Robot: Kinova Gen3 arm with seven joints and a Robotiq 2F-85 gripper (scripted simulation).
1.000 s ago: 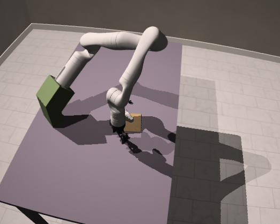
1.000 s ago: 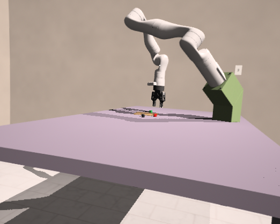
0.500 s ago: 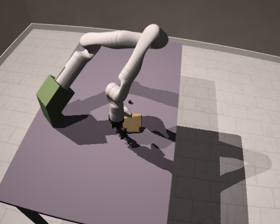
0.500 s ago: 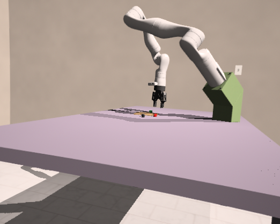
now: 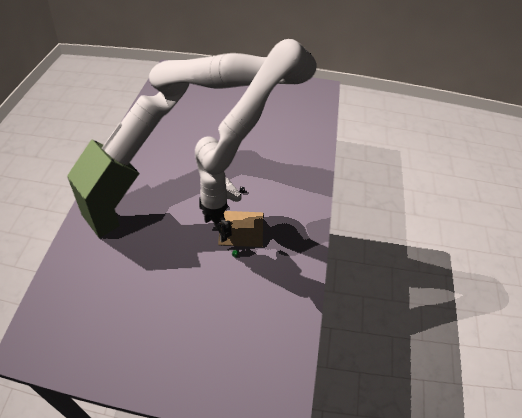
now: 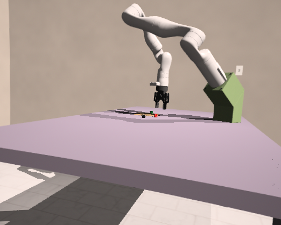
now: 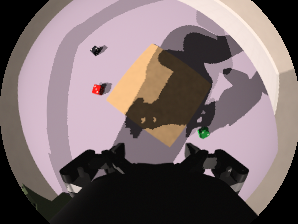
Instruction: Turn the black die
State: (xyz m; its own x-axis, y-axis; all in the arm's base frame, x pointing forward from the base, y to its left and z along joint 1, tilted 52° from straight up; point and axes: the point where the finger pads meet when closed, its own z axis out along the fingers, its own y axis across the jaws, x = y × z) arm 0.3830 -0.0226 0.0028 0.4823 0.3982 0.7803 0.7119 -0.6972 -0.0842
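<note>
Now: the red die 3 cm behind my hand, 14 cm to the left of it and 4 cm below it. The rest, counted from my hand: black die (22 cm to the left, 4 cm below); then tan mat (6 cm ahead, 7 cm to the left, 4 cm below); then green die (8 cm ahead, 4 cm to the right, 4 cm below).
</note>
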